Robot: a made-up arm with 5 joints.
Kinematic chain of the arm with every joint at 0, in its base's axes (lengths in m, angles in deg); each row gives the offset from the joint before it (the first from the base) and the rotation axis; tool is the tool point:
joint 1: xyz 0 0 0.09 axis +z
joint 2: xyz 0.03 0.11 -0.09 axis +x
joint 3: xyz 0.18 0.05 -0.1 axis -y
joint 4: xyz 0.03 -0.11 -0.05 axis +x
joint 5: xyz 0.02 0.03 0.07 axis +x
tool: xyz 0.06 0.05 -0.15
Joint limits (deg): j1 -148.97..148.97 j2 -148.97..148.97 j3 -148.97..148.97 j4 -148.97..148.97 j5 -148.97..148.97
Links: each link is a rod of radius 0.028 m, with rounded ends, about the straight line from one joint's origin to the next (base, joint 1, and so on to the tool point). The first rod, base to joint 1, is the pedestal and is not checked.
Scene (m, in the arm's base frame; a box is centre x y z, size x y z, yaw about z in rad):
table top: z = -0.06
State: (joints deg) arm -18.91 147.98 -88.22 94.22 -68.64
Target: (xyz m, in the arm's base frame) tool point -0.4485 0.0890 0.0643
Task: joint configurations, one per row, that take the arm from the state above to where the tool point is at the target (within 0.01 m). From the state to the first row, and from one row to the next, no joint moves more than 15 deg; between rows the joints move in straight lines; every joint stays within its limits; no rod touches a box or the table.
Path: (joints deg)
1: -4.47 145.76 -83.84 93.21 -74.64
2: 9.96 143.54 -79.46 92.21 -80.65
3: 24.40 141.32 -75.07 91.20 -86.65
4: 38.84 139.09 -70.69 90.19 -92.66
5: 53.28 136.87 -66.31 89.19 -98.66
6: 67.71 134.65 -61.93 88.18 -104.67
7: 82.15 132.43 -57.55 87.17 -110.67
8: 96.59 130.21 -53.16 86.17 -116.68

